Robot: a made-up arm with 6 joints.
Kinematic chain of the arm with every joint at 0, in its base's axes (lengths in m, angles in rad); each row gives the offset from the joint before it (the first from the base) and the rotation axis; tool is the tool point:
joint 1: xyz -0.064 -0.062 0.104 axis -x
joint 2: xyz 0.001 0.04 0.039 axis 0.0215 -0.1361 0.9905
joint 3: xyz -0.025 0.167 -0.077 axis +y
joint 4: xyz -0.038 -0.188 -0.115 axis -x
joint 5: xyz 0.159 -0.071 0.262 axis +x
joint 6: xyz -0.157 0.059 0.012 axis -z
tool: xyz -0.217 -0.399 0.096
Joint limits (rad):
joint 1: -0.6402..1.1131
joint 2: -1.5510..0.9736
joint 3: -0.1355..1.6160
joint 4: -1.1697..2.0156
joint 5: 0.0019..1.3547
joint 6: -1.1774..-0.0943
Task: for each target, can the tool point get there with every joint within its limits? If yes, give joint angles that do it. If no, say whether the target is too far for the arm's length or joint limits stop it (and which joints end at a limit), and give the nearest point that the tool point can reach.
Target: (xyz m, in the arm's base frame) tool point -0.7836 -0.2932 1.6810
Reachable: no: too far | nearest point -0.3458 -0.1695 0.6755 | short by 1.104 m
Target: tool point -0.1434 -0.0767 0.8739
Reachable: no: joint limits stop it (at a limit: joint 1, joint 3, joint 4, joint 5, joint 6) | nearest point -0.1390 -0.1810 0.7285 | short by 0.179 m
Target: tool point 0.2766 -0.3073 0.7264
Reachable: no: joint limits stop it (at a limit: joint 1, joint 2, joint 5) | nearest point 0.2125 -0.2762 0.6366 | short by 0.115 m
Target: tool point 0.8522 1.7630 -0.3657
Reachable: no: too far | nearest point 0.1836 0.4626 -0.0310 | short by 1.500 m
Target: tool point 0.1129 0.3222 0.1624
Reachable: yes | joints 0.2594 0.4692 0.4813 1.5141 0.3658 -1.0770
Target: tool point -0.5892 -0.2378 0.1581
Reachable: yes | joints 0.3282 -0.5541 1.1756 -0.6456 0.5950 -0.3295
